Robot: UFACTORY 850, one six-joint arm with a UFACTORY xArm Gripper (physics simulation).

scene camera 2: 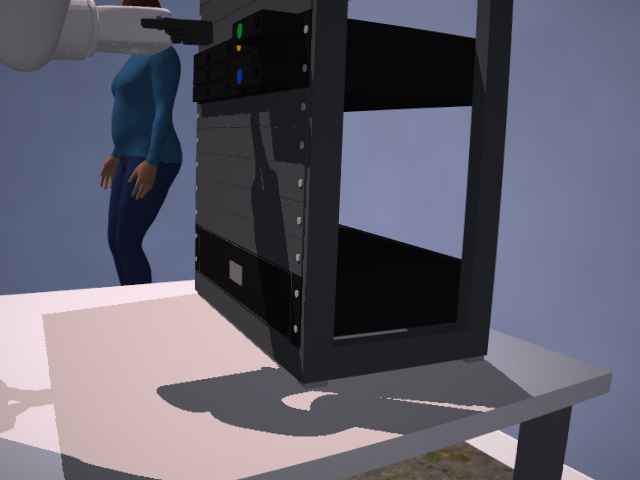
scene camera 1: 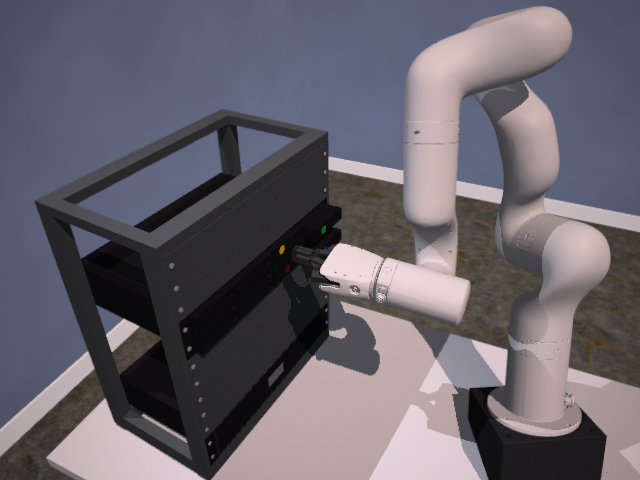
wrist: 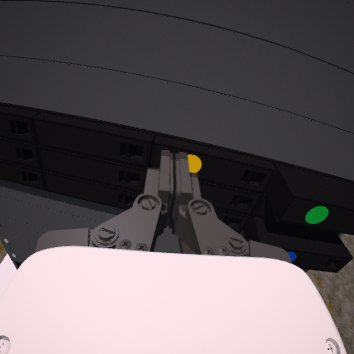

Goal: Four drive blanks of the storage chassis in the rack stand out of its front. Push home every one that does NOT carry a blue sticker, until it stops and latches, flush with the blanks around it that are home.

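My gripper is shut and empty, its fingertips just in front of the yellow-stickered blank's left part. The yellow-stickered blank looks flush with the black blanks to its left. The green-stickered blank stands well out at the right end of the top row. The blue-stickered blank stands out below it. The red-stickered blank shows below the yellow one in scene camera 1; I cannot tell how far it stands out. The fingers cover that area in the wrist view.
The dark rack stands on the table. Grey filler panels lie above the chassis. The arm's black base stands in front of the rack. A person stands beyond the rack.
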